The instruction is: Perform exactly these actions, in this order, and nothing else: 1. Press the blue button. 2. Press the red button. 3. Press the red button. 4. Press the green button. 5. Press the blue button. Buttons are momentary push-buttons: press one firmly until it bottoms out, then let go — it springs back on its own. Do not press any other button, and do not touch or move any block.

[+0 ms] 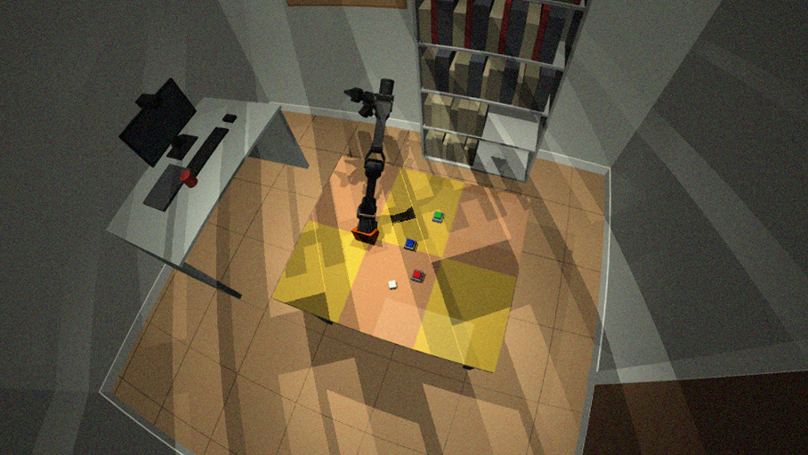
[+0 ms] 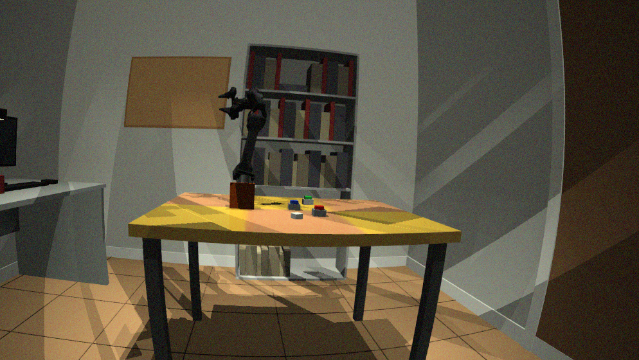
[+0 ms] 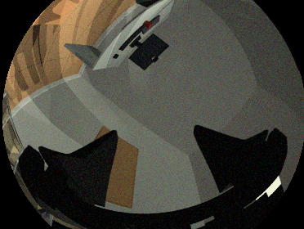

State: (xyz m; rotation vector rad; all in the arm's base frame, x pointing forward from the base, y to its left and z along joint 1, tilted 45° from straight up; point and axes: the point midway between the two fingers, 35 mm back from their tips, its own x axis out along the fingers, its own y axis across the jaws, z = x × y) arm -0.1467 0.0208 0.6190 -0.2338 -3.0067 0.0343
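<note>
Right now the blue button is 47 cm below my gripper tip, 46 cm to the right of it and 38 cm ahead of it. Round my gripper tip: green button: 47 cm below, 47 cm ahead, 28 cm to the right; small white block: 67 cm to the right, 49 cm below, 35 cm ahead; red button: 60 cm to the right, 47 cm below, 45 cm ahead.
</note>
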